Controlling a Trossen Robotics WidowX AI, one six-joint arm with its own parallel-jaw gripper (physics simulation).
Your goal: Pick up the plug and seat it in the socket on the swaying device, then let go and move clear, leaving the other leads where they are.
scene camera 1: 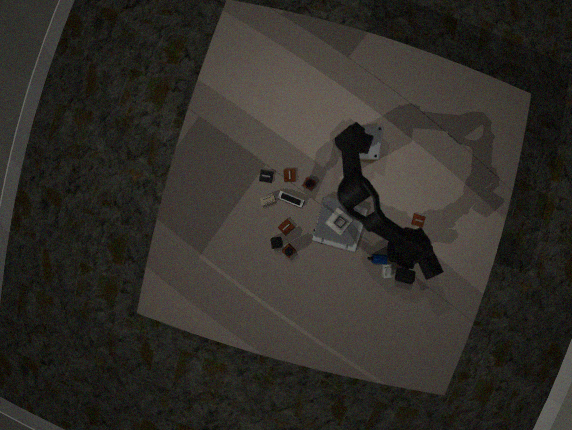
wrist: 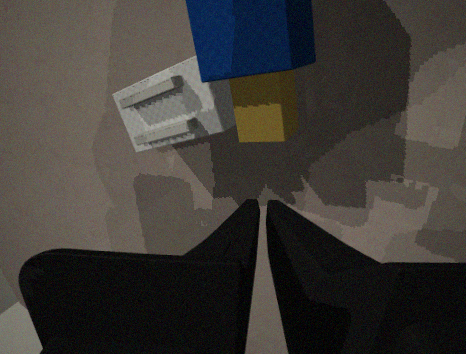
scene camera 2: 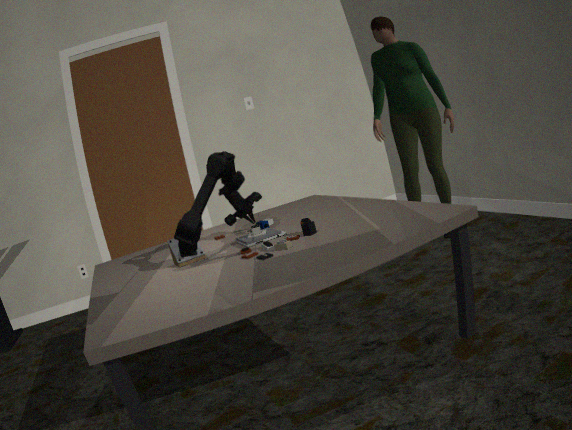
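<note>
The blue plug [scene camera 1: 379, 259] [scene camera 2: 262, 225] [wrist: 250, 37] has a yellow end [wrist: 261, 122] and lies beside a small white ribbed block [scene camera 1: 387, 271] [wrist: 162, 107]. My gripper [scene camera 2: 254, 223] [wrist: 261, 210] is shut with nothing between its fingers; a thin gap shows between them. In the wrist view its tips are below the yellow end, apart from it. The device is a grey plate [scene camera 1: 345, 243] [scene camera 2: 260, 240] with a pale square socket [scene camera 1: 332, 224] [scene camera 2: 258, 231] on top. The arm covers part of the plate in the first scene view, and the fingers are hidden there.
Orange blocks [scene camera 1: 290, 175] [scene camera 1: 286, 226] [scene camera 1: 418, 219], dark blocks [scene camera 1: 266, 176] [scene camera 1: 276, 242], a cream block [scene camera 1: 268, 201] and a white-framed dark bar [scene camera 1: 291, 198] lie around the device. A black block [scene camera 1: 405, 275] [scene camera 2: 308, 227] stands past the white block. A person [scene camera 2: 407, 85] stands behind the table.
</note>
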